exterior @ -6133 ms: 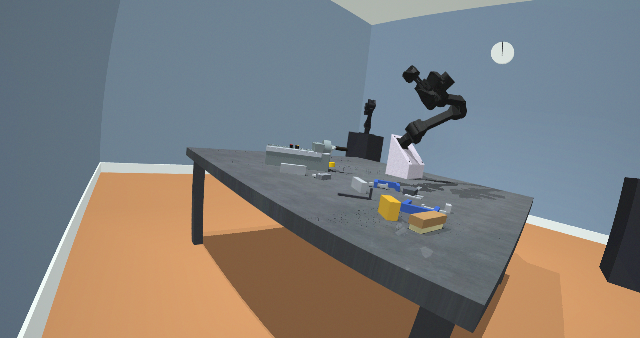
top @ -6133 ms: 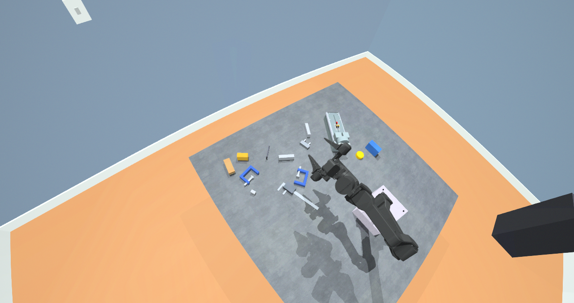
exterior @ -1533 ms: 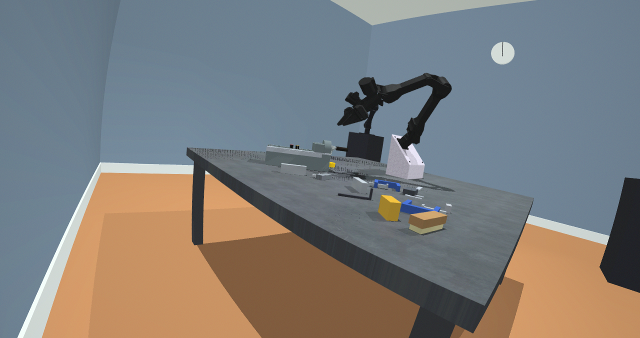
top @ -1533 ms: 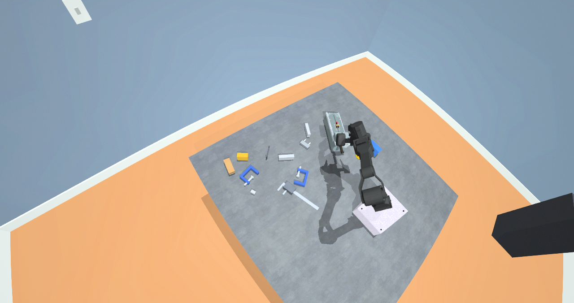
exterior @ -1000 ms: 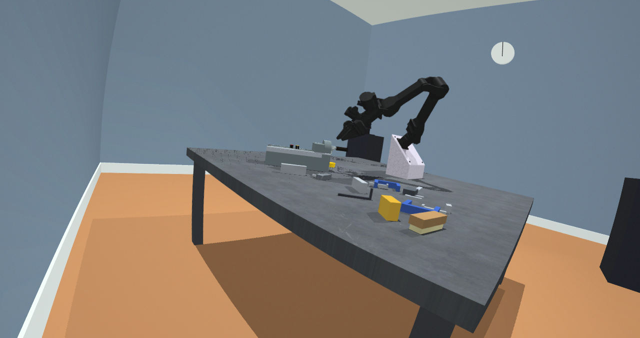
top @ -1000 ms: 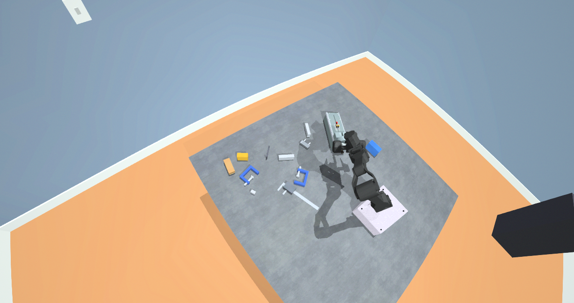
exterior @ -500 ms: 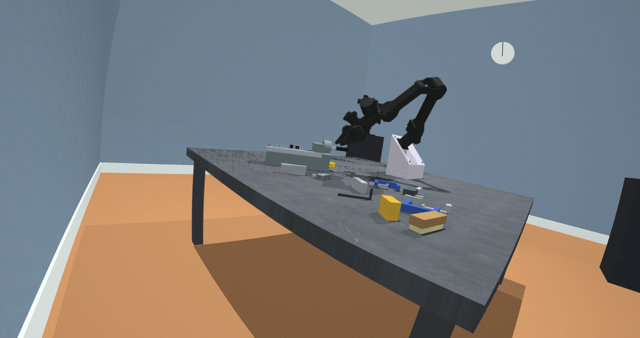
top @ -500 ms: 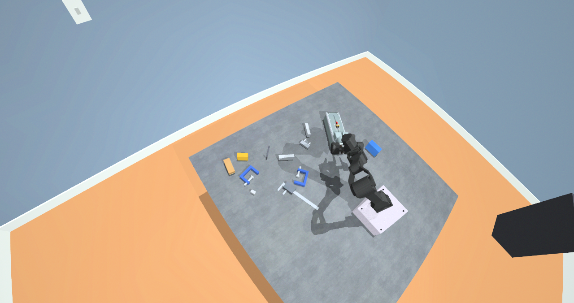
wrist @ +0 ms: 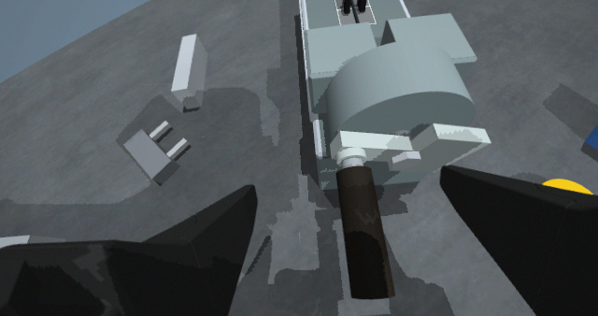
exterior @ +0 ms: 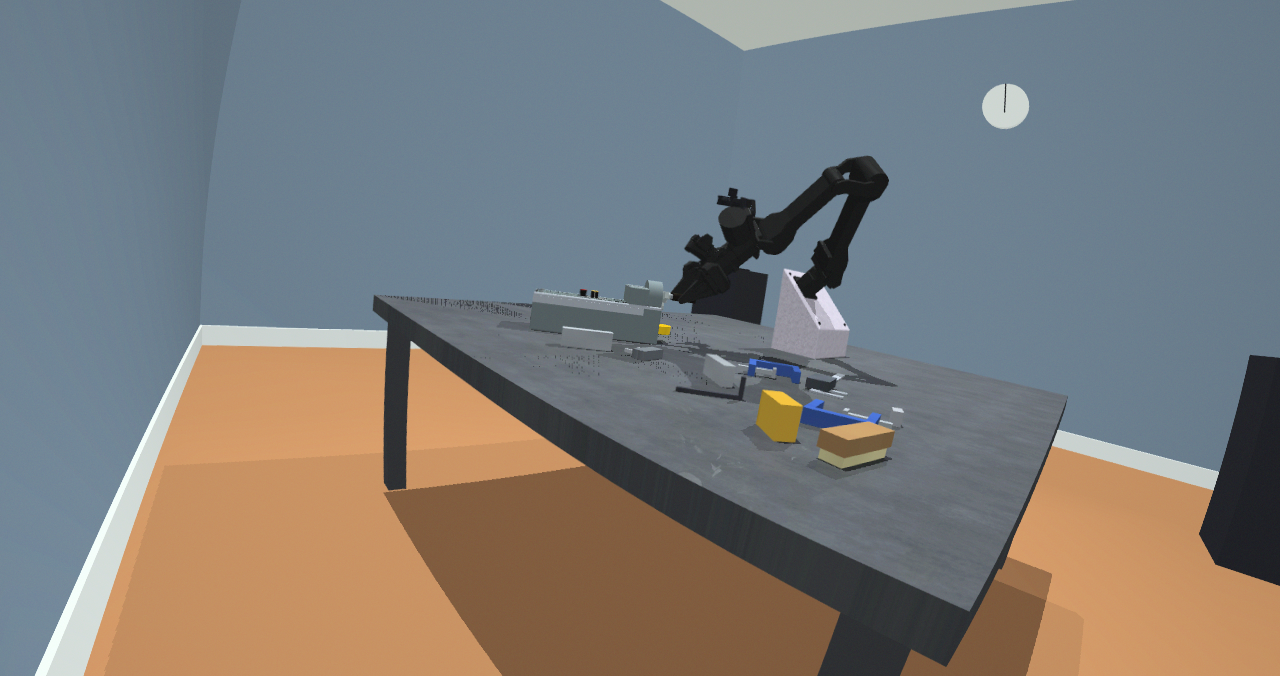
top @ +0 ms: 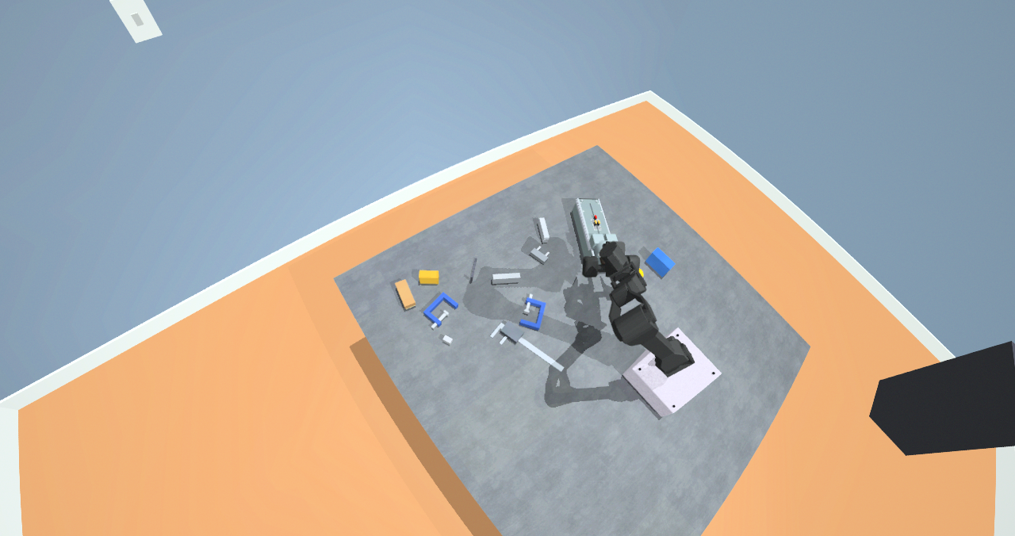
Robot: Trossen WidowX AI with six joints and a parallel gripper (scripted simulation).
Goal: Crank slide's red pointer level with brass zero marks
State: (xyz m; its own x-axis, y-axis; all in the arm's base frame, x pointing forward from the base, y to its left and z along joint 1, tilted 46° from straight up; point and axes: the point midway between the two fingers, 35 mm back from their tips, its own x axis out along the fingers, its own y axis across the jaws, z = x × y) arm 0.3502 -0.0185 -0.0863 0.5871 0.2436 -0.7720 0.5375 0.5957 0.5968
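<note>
Now: the dark handle 2 cm behind my gripper tip, 1 cm to the left of it and 1 cm above it. Round my gripper tip: red pointer: 14 cm ahead, 13 cm to the right, 1 cm below; then yellow round piece: 11 cm behind, 14 cm to the right, 8 cm below; then pronged grey block: 16 cm ahead, 11 cm to the left, 9 cm below.
</note>
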